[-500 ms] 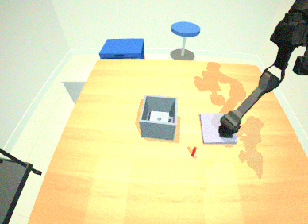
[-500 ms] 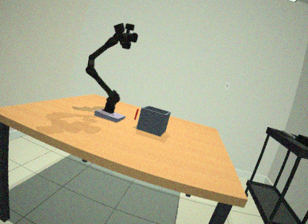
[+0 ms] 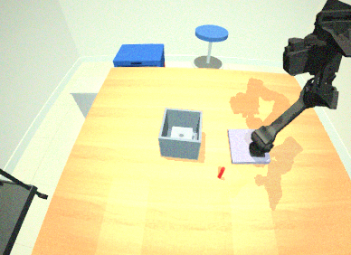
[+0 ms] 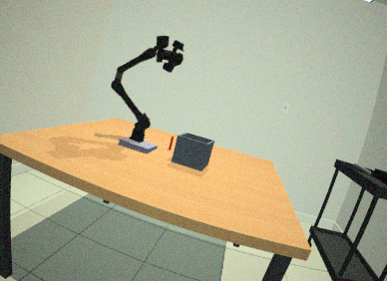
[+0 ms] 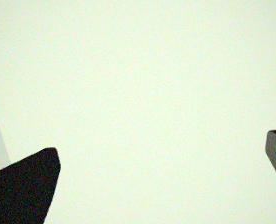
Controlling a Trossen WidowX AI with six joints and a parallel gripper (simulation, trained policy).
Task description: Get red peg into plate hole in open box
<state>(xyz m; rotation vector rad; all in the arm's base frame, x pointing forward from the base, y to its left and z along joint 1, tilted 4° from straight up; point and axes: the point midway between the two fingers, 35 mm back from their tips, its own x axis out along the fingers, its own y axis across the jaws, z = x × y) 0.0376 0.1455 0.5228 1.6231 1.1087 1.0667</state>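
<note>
My gripper tip is 50 cm above the red peg, 10 cm short of it and 8 cm to the left of it. From my gripper tip the other things lie so: plate 50 cm below, 27 cm ahead, 22 cm to the right.
</note>
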